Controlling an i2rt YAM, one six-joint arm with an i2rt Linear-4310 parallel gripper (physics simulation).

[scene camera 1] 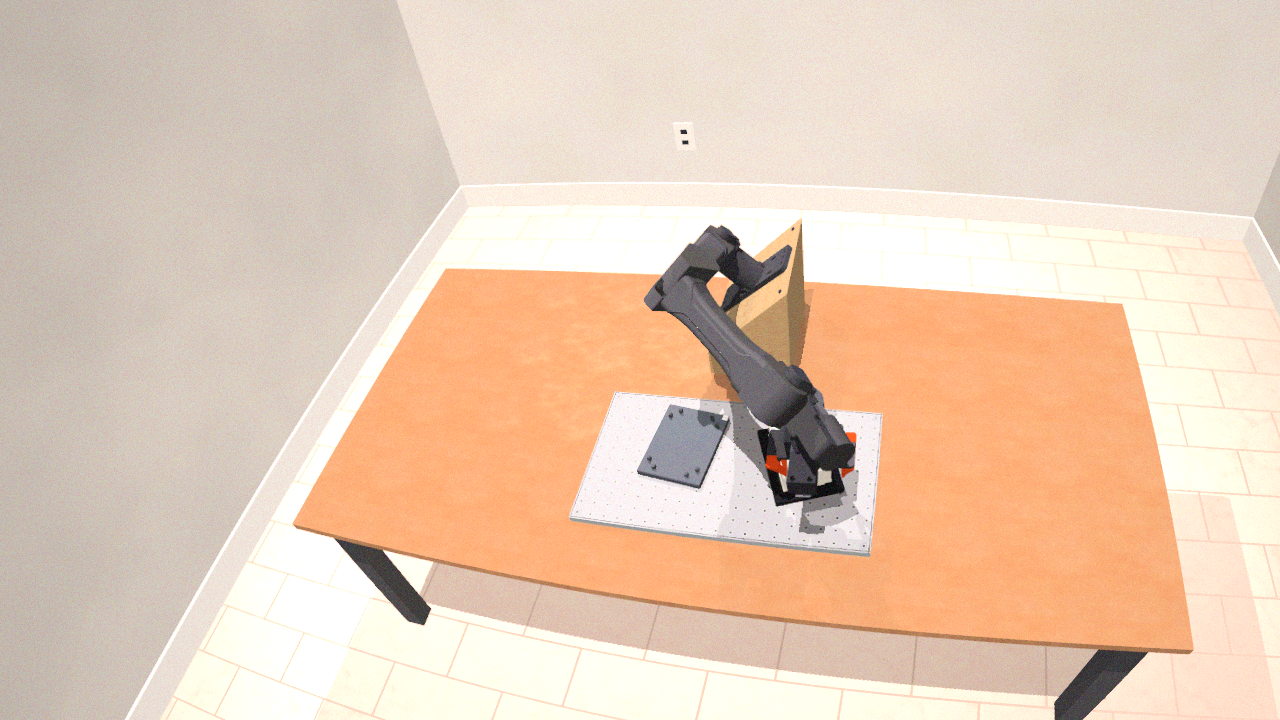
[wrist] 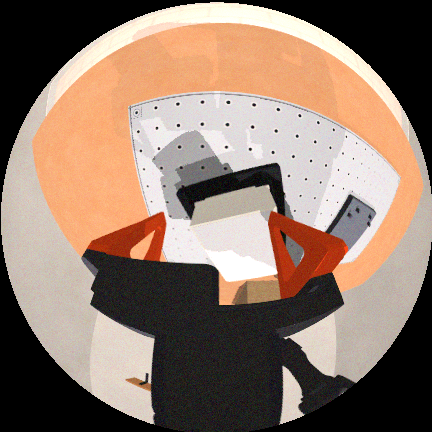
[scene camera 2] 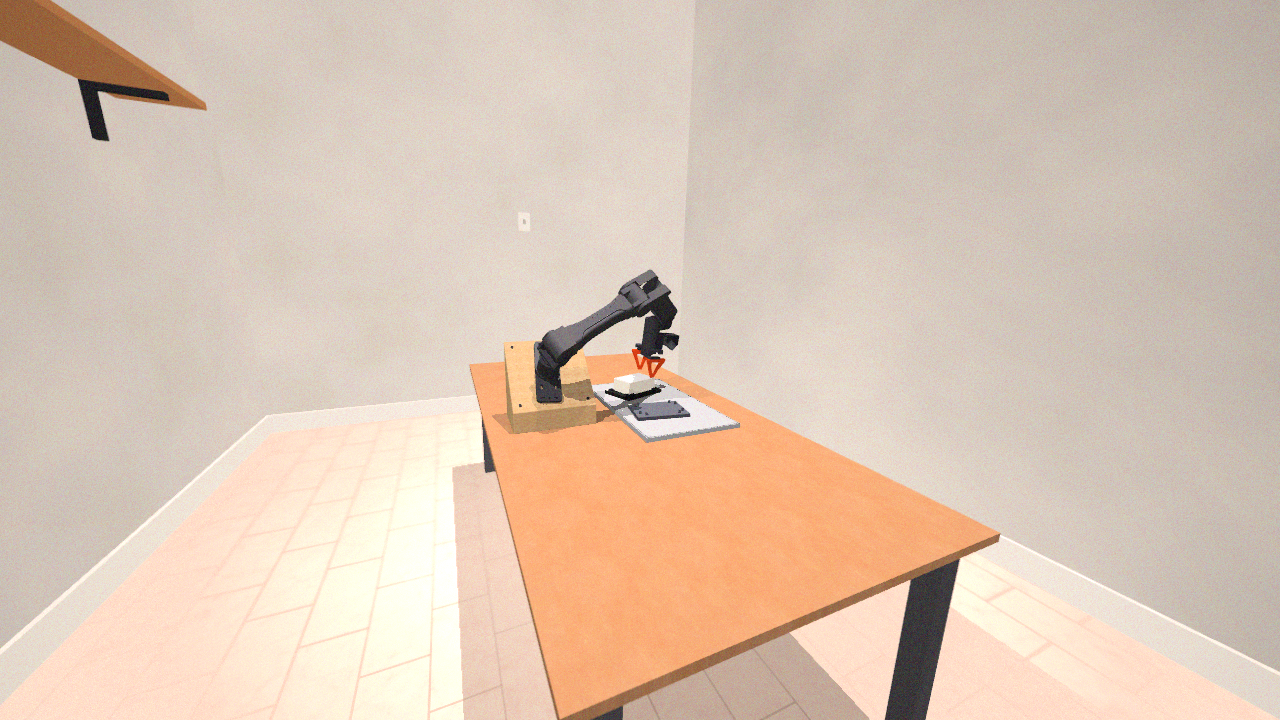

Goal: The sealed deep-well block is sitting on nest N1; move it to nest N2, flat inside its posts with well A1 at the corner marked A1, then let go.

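Frame: origin at the arm's base, x left, y back, z up, level; millimetres.
Seen in the pictures: gripper, between the fingertips: (wrist: 216, 216) (scene camera 2: 645, 373); arm's base, origin of its link: (scene camera 1: 757, 280) (scene camera 2: 547, 371).
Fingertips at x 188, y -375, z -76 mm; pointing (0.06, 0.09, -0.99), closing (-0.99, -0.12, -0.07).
Observation:
Pixels of each thing's top centre, then the offset from my fingertips to it. Level surfaces: height alone.
- sealed deep-well block, centre of its top: (wrist: 244, 256) (scene camera 1: 799, 444) (scene camera 2: 634, 377) dx -39, dy +56, dz -1 mm
- black nest N1, centre of its top: (wrist: 242, 234) (scene camera 1: 799, 456) (scene camera 2: 633, 387) dx -39, dy +58, dz -39 mm
- Nest N2, centre of its top: (scene camera 1: 683, 439) (wrist: 346, 242) (scene camera 2: 658, 405) dx -253, dy +50, dz -35 mm
- light grey pegboard plate, centre of its top: (wrist: 317, 219) (scene camera 1: 731, 465) (scene camera 2: 653, 401) dx -157, dy +26, dz -56 mm
- orange-brown table, height of its surface: dz -70 mm
The sealed deep-well block (scene camera 1: 825, 477) (scene camera 2: 633, 384) (wrist: 240, 245) is a white box, seated in the black nest N1 (scene camera 1: 781, 498) (scene camera 2: 646, 394) (wrist: 250, 174) on the right part of the pegboard plate. My gripper (scene camera 2: 646, 371) (wrist: 216, 216) is open and empty, its orange fingers pointing down a little above the block. In the wrist view the block shows between and beyond the fingers, nearer the right one. In scene camera 1 the arm hides much of the block and gripper. Nest N2 (scene camera 1: 682, 447) (scene camera 2: 660, 411) (wrist: 347, 227) is a dark grey plate with small posts and no block on it. Its A1 mark is not readable.
The light grey pegboard plate (scene camera 1: 617, 497) (scene camera 2: 702, 424) (wrist: 285, 117) bears both nests and lies on the orange-brown table (scene camera 1: 429, 447) (scene camera 2: 716, 537) (wrist: 80, 165). The arm's wooden base block (scene camera 1: 778, 335) (scene camera 2: 554, 413) (wrist: 265, 291) stands behind the plate.

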